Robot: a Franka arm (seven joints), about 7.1 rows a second.
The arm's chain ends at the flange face. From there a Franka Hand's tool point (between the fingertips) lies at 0.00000 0.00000 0.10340 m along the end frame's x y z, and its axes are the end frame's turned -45 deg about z.
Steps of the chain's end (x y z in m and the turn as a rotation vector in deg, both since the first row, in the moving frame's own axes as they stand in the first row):
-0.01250, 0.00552, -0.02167, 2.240, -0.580, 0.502
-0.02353, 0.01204, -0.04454, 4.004, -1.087, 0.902
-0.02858, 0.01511, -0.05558, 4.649, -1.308, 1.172
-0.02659, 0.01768, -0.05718, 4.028, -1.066, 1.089
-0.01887, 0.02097, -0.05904, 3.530, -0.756, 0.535
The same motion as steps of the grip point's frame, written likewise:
-0.01061, -0.00852, -0.02175, 1.994, 1.174, 0.502
-0.02138, -0.01459, -0.04481, 3.600, 2.063, 0.902
-0.02656, -0.01707, -0.05595, 4.212, 2.362, 1.172
-0.02747, -0.01276, -0.05745, 3.602, 2.094, 1.089
-0.02461, -0.00396, -0.05925, 3.031, 1.962, 0.535

